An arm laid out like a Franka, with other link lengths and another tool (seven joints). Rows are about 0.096 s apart.
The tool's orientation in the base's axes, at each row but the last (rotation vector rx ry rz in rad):
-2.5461 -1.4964 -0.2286
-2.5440 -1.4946 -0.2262
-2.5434 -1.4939 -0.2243
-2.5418 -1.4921 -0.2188
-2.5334 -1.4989 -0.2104
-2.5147 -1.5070 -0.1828
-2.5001 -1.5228 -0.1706
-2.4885 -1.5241 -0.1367
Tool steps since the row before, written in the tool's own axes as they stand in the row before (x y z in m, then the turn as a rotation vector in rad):
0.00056 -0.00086 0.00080 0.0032 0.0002 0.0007
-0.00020 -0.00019 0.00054 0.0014 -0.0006 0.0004
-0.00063 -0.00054 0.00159 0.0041 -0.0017 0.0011
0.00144 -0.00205 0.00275 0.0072 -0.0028 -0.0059
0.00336 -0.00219 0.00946 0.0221 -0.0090 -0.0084
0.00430 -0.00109 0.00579 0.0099 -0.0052 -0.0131
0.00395 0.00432 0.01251 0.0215 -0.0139 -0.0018
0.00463 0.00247 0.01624 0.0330 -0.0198 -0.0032
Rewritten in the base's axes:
-0.00045 0.00107 -0.00059 0.0017 0.0028 0.0000
-0.00024 0.00005 -0.00055 0.0002 0.0016 0.0000
-0.00072 0.00009 -0.00164 0.0005 0.0045 0.0000
-0.00101 0.00284 -0.00218 0.0008 0.0061 0.0076
-0.00008 0.00611 -0.00826 0.0025 0.0211 0.0138
0.00107 0.00555 -0.00460 0.0001 0.0078 0.0154
0.00553 0.00445 -0.01185 -0.0024 0.0243 0.0078
0.00374 0.00674 -0.01523 -0.0024 0.0366 0.0122

